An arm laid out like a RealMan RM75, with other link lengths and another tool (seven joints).
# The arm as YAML. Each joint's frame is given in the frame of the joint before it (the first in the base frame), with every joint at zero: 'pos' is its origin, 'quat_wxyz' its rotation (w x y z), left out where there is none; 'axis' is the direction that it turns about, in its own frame. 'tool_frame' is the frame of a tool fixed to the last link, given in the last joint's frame.
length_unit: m
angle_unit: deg
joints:
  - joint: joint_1
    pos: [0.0, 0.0, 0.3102]
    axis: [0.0, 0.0, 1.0]
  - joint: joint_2
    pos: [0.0, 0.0, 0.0]
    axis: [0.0, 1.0, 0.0]
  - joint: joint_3
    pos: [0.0, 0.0, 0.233]
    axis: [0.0, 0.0, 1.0]
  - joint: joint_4
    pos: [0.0, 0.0, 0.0]
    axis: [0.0, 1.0, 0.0]
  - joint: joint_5
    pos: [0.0, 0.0, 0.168]
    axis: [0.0, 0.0, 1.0]
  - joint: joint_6
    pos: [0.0, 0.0, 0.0]
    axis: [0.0, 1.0, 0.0]
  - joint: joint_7
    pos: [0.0, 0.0, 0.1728]
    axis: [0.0, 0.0, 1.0]
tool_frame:
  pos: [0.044, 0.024, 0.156]
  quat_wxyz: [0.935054, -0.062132, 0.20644, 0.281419]
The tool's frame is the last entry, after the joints.
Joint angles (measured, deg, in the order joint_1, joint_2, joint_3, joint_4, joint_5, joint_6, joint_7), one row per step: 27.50, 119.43, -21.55, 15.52, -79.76, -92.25, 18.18; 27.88, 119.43, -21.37, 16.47, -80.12, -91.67, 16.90; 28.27, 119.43, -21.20, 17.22, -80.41, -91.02, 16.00; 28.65, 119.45, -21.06, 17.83, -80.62, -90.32, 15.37; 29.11, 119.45, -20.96, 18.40, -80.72, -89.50, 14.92; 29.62, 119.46, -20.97, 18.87, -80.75, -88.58, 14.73; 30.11, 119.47, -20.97, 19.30, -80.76, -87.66, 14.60; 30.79, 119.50, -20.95, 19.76, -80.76, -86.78, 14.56; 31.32, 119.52, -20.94, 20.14, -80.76, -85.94, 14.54; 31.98, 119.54, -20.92, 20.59, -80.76, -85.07, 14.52; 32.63, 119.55, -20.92, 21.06, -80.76, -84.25, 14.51; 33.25, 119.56, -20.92, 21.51, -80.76, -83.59, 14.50; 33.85, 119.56, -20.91, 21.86, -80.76, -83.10, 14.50
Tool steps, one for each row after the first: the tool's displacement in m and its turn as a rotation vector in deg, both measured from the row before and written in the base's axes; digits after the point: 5 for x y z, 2 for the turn. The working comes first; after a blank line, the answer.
Tool pose at each row, in the base's axes (x y z in m, rotation vector in deg; the steps are taken from these numbers as rounded here): 0.12365, 0.39966, -0.02620, -122.70, 73.93, 69.22; 0.12238, 0.39920, -0.03138, -123.19, 73.85, 68.33; 0.12138, 0.39915, -0.03612, -123.63, 73.97, 67.55; 0.12066, 0.39929, -0.04066, -124.01, 74.26, 66.84; 0.12014, 0.39990, -0.04527, -124.38, 74.72, 66.13; 0.11965, 0.40048, -0.05033, -124.83, 75.37, 65.40; 0.11937, 0.40108, -0.05519, -125.23, 76.05, 64.68; 0.11740, 0.40188, -0.05996, -125.77, 76.66, 64.18; 0.11646, 0.40243, -0.06436, -126.19, 77.29, 63.61; 0.11462, 0.40302, -0.06903, -126.73, 77.89, 63.08; 0.11263, 0.40335, -0.07360, -127.28, 78.47, 62.58; 0.11021, 0.40353, -0.07748, -127.83, 78.93, 62.23; 0.10744, 0.40388, -0.08032, -128.35, 79.15, 62.02

-0.00127, -0.00046, -0.00518, -0.30, -0.65, 0.07; -0.00100, -0.00005, -0.00474, -0.39, -0.51, 0.00; -0.00072, 0.00014, -0.00454, -0.45, -0.41, -0.08; -0.00052, 0.00061, -0.00461, -0.55, -0.35, -0.14; -0.00049, 0.00058, -0.00506, -0.72, -0.30, -0.17; -0.00028, 0.00060, -0.00486, -0.71, -0.28, -0.20; -0.00197, 0.00080, -0.00477, -0.75, -0.13, -0.03; -0.00094, 0.00055, -0.00440, -0.69, -0.18, -0.13; -0.00184, 0.00059, -0.00467, -0.75, -0.15, -0.03; -0.00199, 0.00033, -0.00457, -0.74, -0.13, -0.01; -0.00242, 0.00018, -0.00388, -0.66, -0.06, 0.08; -0.00277, 0.00035, -0.00284, -0.49, -0.04, 0.18
